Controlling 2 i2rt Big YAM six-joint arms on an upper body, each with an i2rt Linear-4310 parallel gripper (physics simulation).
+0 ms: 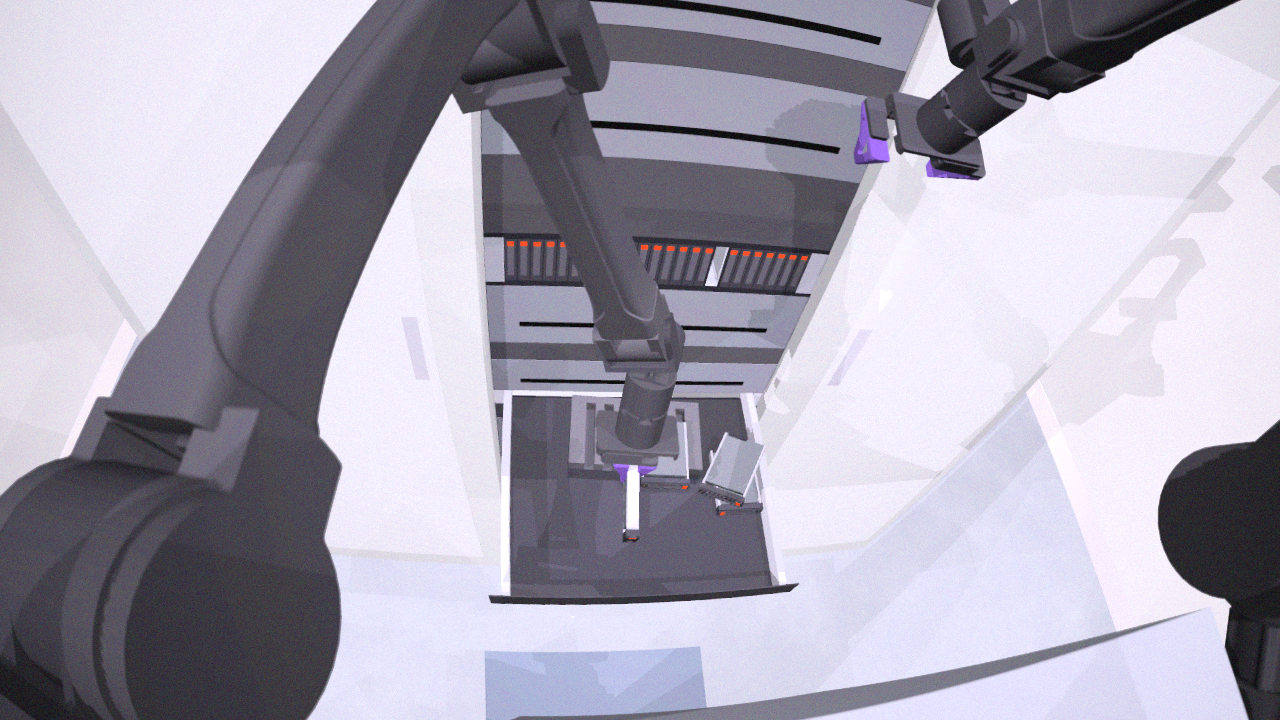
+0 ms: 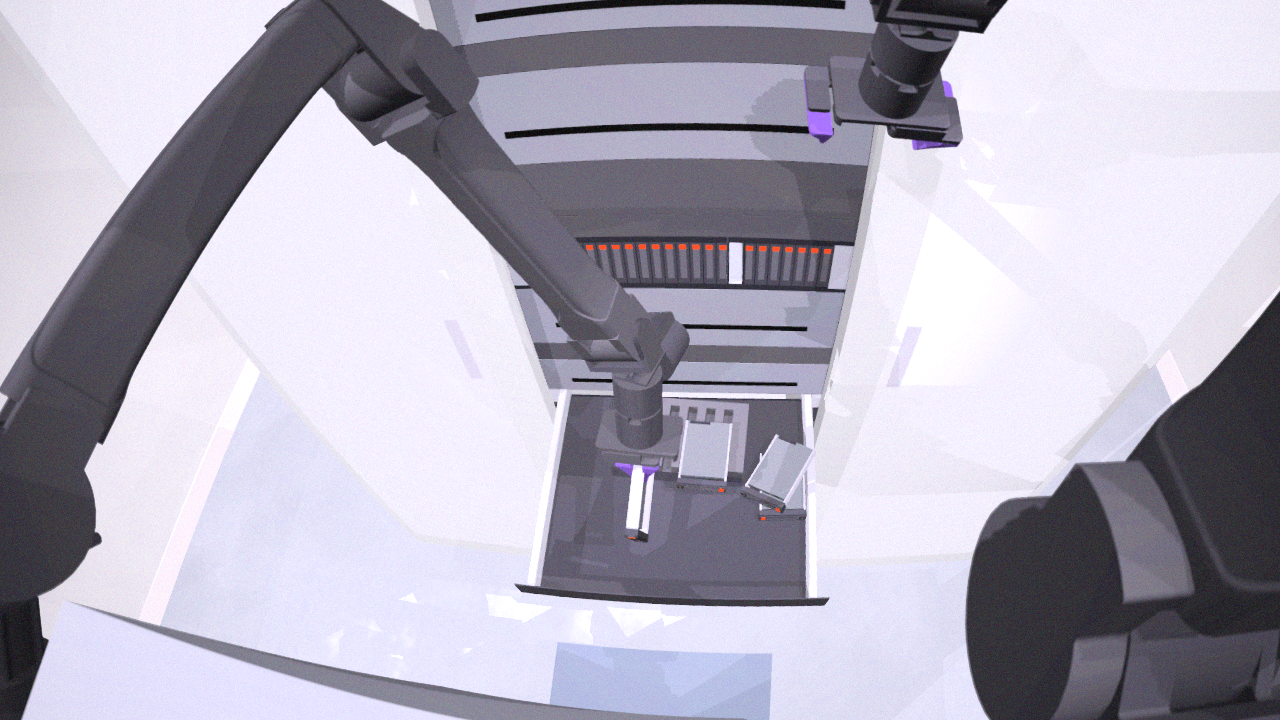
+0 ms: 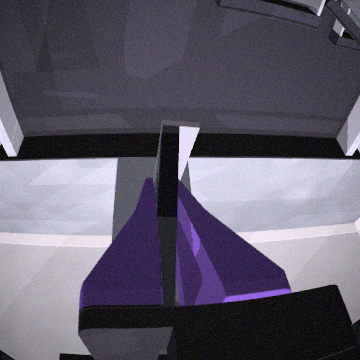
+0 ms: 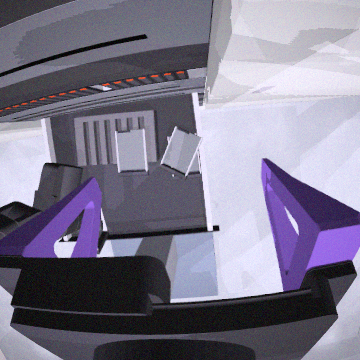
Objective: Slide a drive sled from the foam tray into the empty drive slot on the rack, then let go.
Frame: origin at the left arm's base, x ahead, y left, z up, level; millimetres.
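Seen in the pictures: left gripper, fingertip midpoint: (image 1: 626, 479) (image 2: 642, 478) (image 3: 160, 187); right gripper, fingertip midpoint: (image 1: 892, 165) (image 2: 868, 140) (image 4: 176, 175).
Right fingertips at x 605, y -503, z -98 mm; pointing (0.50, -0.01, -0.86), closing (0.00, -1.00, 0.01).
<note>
Offsets run from my right fingertips to a thing's top centre. "spot": to the spot under its first point.
My left gripper (image 1: 634, 469) (image 2: 637, 468) (image 3: 160, 187) is shut on a white-sided drive sled @[248 mm left, 171 mm back, 390 mm down] (image 1: 632, 505) (image 2: 636, 505) (image 3: 168, 167), gripped by its end and held on edge above the drawer, in front of the foam tray (image 1: 580, 443) (image 2: 742, 438) (image 4: 78, 142). The sled's far end, with dark and orange parts, points to the drawer front. The empty drive slot (image 1: 716, 266) (image 2: 735, 263) (image 4: 103, 88) shows as a pale gap in the rack's orange-tabbed drive row, above and behind the left gripper. My right gripper (image 1: 913, 159) (image 2: 877, 134) (image 4: 176, 175) is open and empty, high at the right.
A flat sled @[168 mm left, 33 mm back, 566 mm down] (image 2: 705, 452) (image 4: 131, 150) lies on the tray's right part. A tilted sled @[47 mm left, 51 mm back, 579 mm down] (image 1: 735, 463) (image 2: 780, 470) (image 4: 182, 150) rests on another sled @[39 mm left, 65 mm back, 612 mm down] (image 1: 744, 507) (image 2: 785, 514) by the right wall of the drawer @[spot: 211 mm left, 258 mm back, 629 mm down] (image 1: 644, 594) (image 2: 671, 594). Pale panels flank the rack.
</note>
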